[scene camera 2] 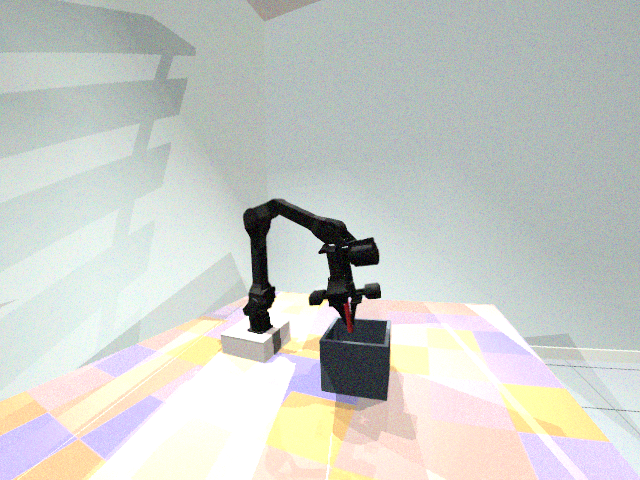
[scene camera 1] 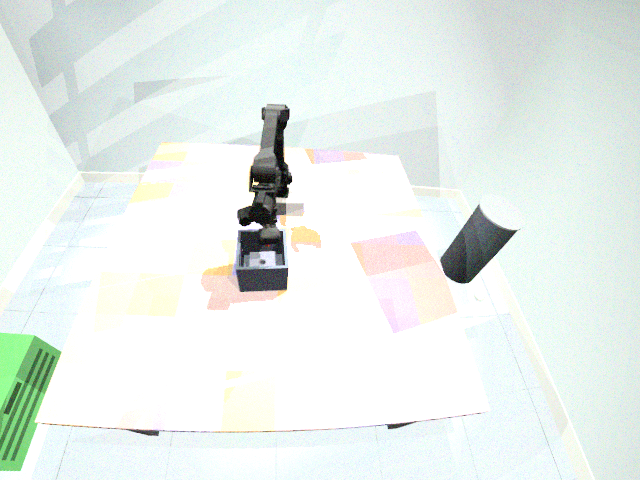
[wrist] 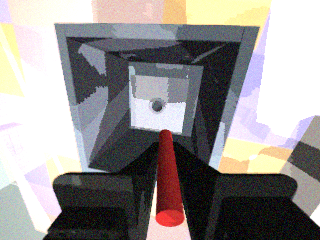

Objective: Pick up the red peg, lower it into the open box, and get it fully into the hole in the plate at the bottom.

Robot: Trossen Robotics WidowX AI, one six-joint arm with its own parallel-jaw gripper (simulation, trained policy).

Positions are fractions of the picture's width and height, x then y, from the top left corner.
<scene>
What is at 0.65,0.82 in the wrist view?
The gripper.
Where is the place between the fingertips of the gripper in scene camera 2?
0.55,0.68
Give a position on a red peg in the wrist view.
0.53,0.86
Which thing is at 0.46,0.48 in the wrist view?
A light plate.
</scene>
